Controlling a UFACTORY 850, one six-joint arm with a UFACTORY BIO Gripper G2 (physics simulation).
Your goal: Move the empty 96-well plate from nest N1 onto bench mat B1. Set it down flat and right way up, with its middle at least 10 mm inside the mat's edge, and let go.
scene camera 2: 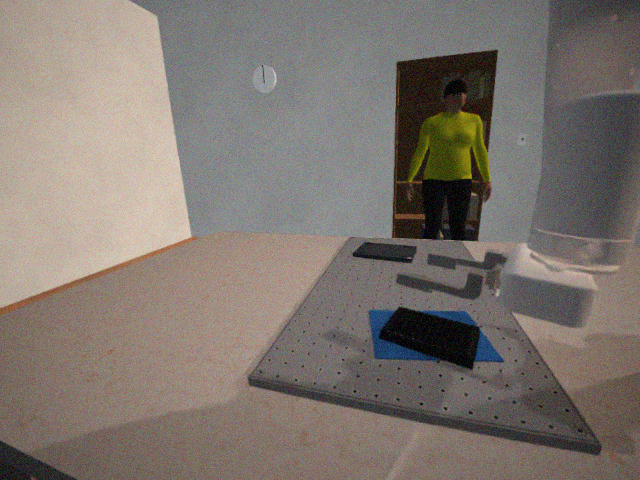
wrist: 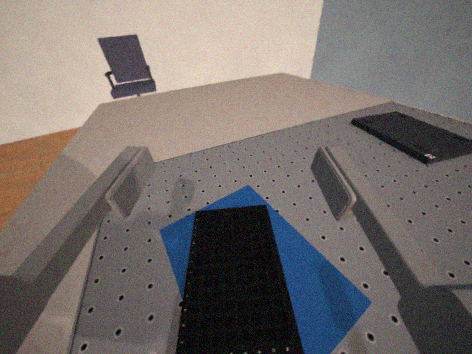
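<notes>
The black 96-well plate [scene camera 2: 431, 336] [wrist: 235, 280] lies flat and right way up on the blue bench mat [scene camera 2: 386, 351] [wrist: 310, 285]. It is turned relative to the mat, and one end corner reaches past the mat's edge. My gripper [scene camera 2: 412, 268] [wrist: 230, 192] is open and empty, above and back from the plate; its fingers stand wide apart and touch nothing. A flat dark block [scene camera 2: 385, 252] [wrist: 412, 135], which looks like nest N1, lies at the far end of the board. It carries a small pale label that is too blurred to read surely.
Mat, plate and dark block are on a grey perforated board [scene camera 2: 310, 356] [wrist: 130, 272] on the bench. The arm [scene camera 2: 584, 180] stands at the right in the scene view. A person [scene camera 2: 449, 149] in yellow stands beyond the bench. A chair [wrist: 127, 60] is in the background.
</notes>
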